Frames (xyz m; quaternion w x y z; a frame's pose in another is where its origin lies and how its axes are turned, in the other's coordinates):
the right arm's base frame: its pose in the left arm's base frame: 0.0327 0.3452 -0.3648 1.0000 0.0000 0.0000 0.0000
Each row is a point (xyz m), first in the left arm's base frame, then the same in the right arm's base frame.
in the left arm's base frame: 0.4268 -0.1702 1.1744
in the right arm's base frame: 0.3941 -0.5154 1.5392
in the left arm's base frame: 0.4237 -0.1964 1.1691
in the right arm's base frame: 0.3910 -0.5416 1.5339
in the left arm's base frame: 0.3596 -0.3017 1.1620
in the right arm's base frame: 0.3269 -0.6469 1.5268
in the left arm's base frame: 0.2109 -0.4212 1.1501
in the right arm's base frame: 0.1782 -0.7664 1.5149
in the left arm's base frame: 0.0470 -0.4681 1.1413
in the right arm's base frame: 0.0143 -0.8133 1.5061
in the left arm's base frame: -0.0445 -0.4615 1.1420
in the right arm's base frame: -0.0772 -0.8067 1.5068
